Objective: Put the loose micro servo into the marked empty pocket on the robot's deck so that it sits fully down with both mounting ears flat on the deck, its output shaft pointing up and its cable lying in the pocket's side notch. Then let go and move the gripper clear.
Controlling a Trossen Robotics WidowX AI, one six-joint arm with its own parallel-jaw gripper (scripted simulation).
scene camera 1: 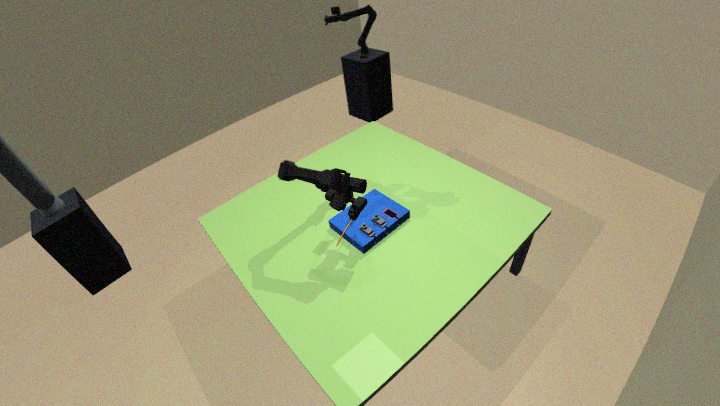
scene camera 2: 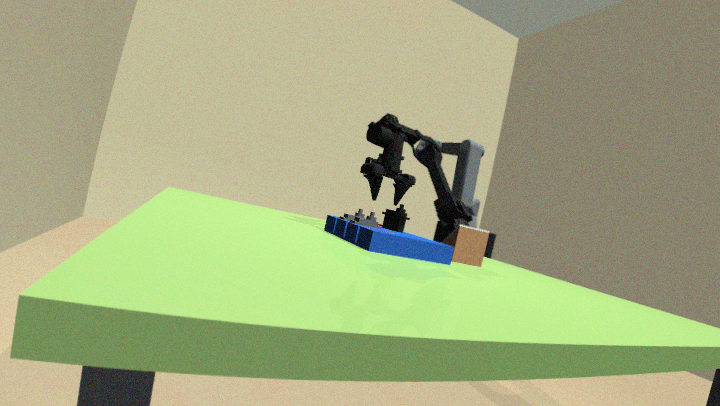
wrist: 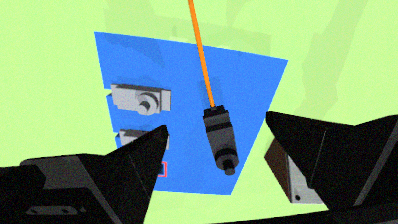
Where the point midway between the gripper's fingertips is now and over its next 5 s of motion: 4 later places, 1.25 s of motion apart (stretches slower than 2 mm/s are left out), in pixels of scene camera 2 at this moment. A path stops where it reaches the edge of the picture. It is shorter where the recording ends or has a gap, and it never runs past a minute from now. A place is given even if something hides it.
The gripper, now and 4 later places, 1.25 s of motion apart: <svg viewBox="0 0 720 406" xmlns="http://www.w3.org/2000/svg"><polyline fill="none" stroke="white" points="384,203 392,213 394,204 415,209 397,204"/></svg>
